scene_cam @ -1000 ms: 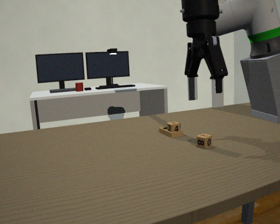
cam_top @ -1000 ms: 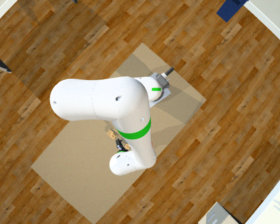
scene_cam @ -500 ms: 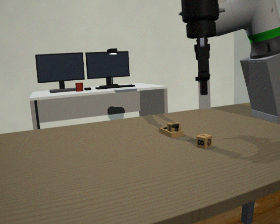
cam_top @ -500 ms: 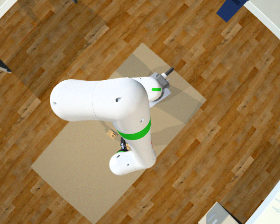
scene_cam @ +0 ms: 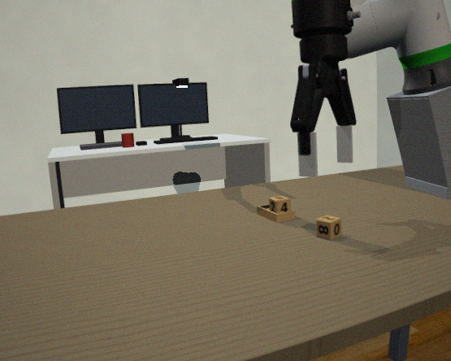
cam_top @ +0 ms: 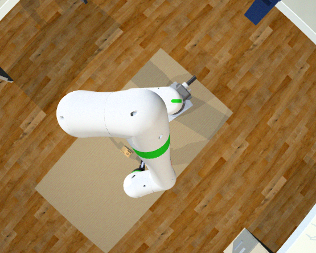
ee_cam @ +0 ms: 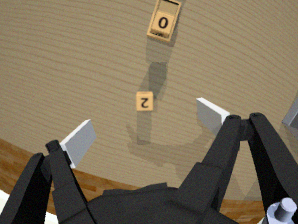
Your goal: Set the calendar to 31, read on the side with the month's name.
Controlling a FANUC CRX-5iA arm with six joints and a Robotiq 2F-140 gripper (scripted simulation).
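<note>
My gripper is now 110 mm above the wooden number cube. Also, from my hand: small wooden tray 160 mm to the right, 120 mm below, 30 mm ahead.
</note>
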